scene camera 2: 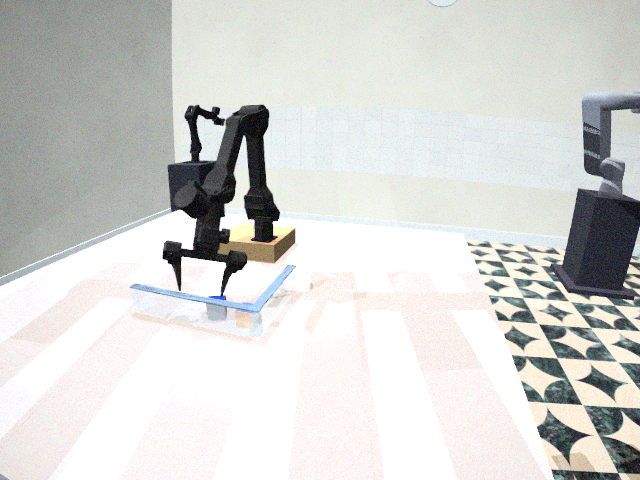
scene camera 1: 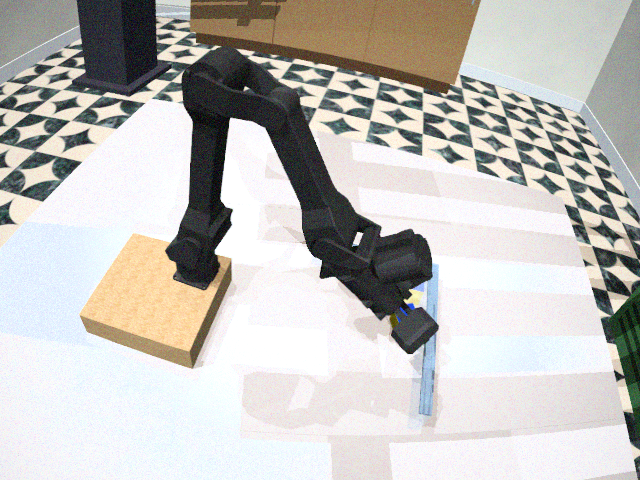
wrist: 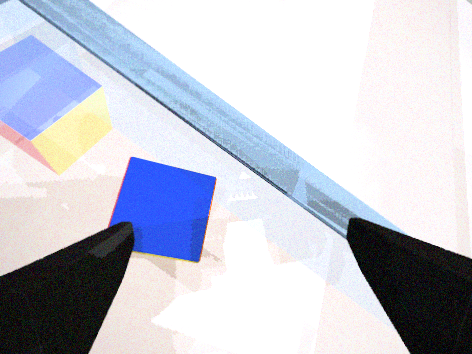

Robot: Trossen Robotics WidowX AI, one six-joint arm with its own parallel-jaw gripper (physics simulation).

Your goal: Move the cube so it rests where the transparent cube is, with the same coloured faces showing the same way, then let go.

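Frame: origin at the arm's base, x ahead, y down, z left, level; centimetres.
Seen in the pictures: gripper, fingertip midpoint: (scene camera 2: 200, 293) (wrist: 242, 229); arm's base, link origin: (scene camera 2: 264, 238) (scene camera 1: 196, 271).
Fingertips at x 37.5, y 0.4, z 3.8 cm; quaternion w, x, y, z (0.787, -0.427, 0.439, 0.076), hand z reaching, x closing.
Note:
Offsets run from my fingertips to a thing's top centre.
The solid cube @(dy +0.9, dx -0.9, dz +3.2 cm) (scene camera 1: 394, 319) (scene camera 2: 217, 308) (wrist: 162, 210) stands on the table with its blue face up. Thin red and yellow edges show in the wrist view. The transparent cube @(dy +1.3, dx -0.7, dz +11.2 cm) (scene camera 1: 415, 296) (scene camera 2: 244, 318) (wrist: 45, 90) also has blue on top, with yellow and red sides; it is turned relative to the solid cube and apart from it. My gripper (scene camera 2: 201, 294) (wrist: 242, 229) is open and empty, pointing down above the solid cube. In the wrist view the left fingertip overlaps the cube's lower left corner, and the cube is left of the middle between the fingers. Scene camera 1 hides the fingertips.
A clear low wall with a blue rim (scene camera 1: 429, 361) (scene camera 2: 276, 285) (wrist: 200, 120) forms an L close beside both cubes. The wooden base block (scene camera 1: 149, 294) (scene camera 2: 285, 243) carries the arm. A green patterned object (scene camera 1: 628, 335) is at the right edge in scene camera 1.

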